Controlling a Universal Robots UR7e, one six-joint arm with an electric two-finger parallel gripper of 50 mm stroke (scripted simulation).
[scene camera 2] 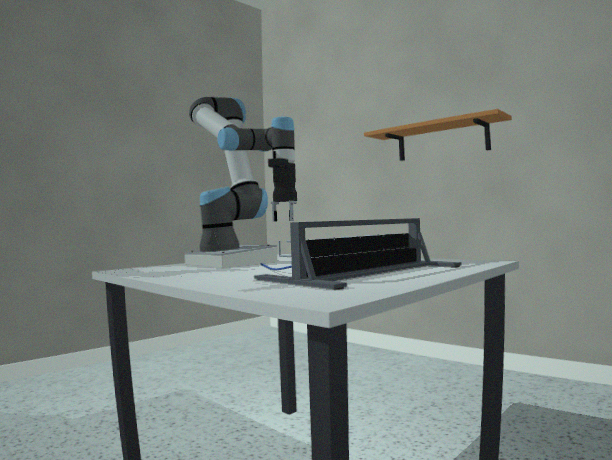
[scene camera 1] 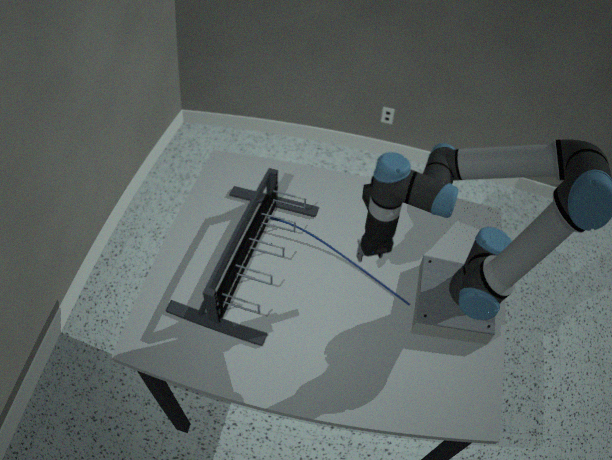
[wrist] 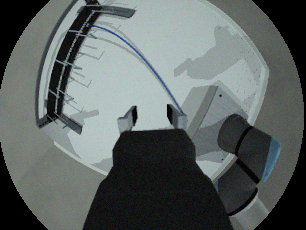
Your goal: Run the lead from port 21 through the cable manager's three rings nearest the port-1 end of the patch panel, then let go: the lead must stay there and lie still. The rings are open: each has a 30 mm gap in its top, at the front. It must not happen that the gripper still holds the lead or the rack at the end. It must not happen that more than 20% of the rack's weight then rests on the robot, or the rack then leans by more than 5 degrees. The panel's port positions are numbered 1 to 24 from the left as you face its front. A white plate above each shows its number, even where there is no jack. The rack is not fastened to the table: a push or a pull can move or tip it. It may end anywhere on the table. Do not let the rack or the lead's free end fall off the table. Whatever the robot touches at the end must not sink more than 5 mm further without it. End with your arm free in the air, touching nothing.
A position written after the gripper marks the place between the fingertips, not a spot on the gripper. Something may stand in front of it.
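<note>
Dark rack [scene camera 2: 306, 270], also at [scene camera 1: 214, 302]. Gripper [scene camera 1: 369, 256], also at [scene camera 2: 283, 221] and [wrist: 152, 111].
</note>
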